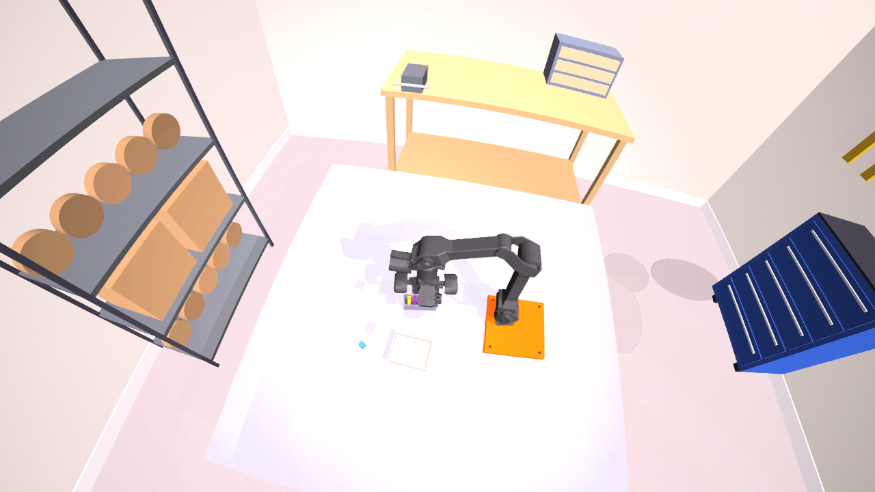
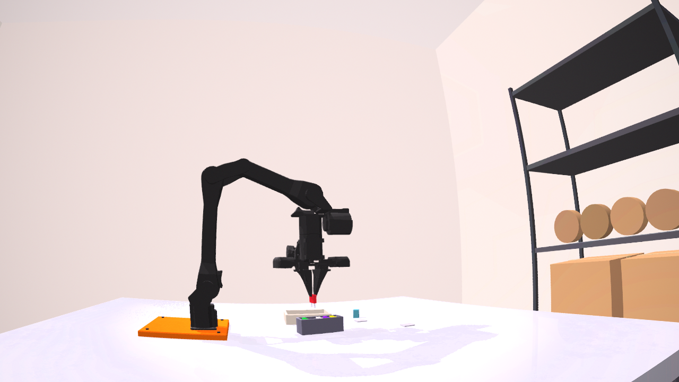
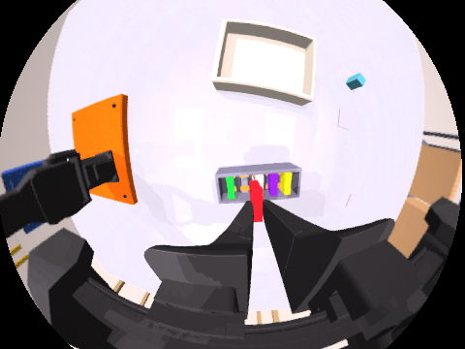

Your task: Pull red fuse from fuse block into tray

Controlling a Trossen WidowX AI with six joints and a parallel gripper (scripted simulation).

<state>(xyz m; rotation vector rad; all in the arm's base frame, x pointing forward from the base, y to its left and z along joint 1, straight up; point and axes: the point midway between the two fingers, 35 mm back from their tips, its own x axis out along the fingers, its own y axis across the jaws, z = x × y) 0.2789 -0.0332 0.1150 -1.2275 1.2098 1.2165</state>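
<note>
Right now my gripper tip is 16 cm to the right of the shallow beige tray, 9 cm above it and 4 cm short of it. Also, from my gripper tip: red fuse: 1 cm below.
</note>
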